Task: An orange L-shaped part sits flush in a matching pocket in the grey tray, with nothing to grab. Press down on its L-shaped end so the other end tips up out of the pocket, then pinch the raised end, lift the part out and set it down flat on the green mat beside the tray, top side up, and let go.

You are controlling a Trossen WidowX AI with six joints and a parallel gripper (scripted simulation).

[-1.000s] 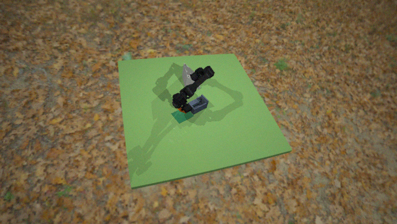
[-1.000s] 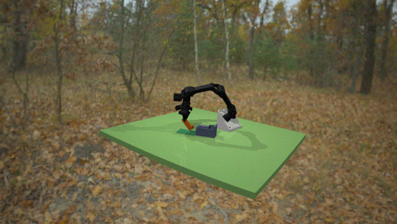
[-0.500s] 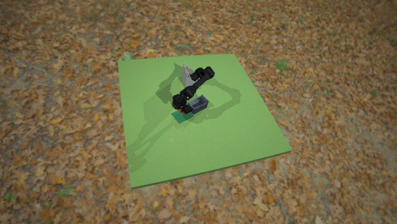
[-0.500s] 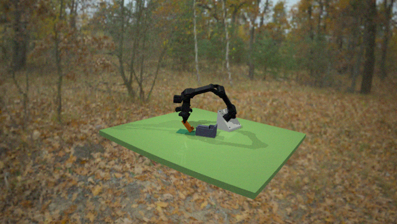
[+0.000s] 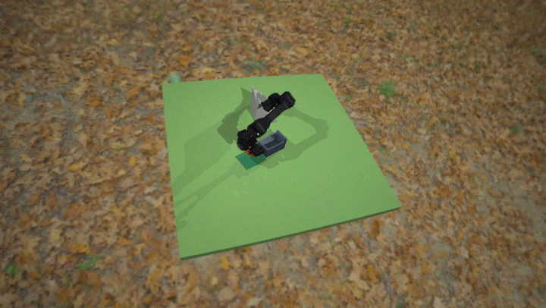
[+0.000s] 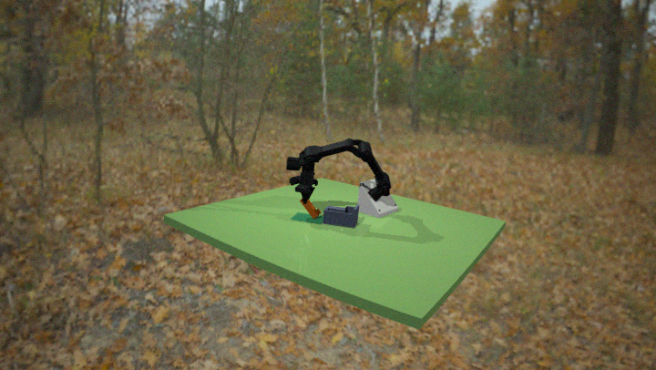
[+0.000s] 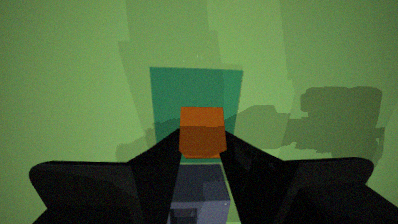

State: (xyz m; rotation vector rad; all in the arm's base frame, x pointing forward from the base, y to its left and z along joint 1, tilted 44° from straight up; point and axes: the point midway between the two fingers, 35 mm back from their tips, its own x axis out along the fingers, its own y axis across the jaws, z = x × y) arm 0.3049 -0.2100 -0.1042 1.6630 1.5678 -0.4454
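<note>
My gripper tip is 3 cm to the right of the orange L-shaped part, 3 cm above it and 2 cm past it. Round my gripper tip: small dark green mat: 9 cm below, 2 cm to the left.
</note>
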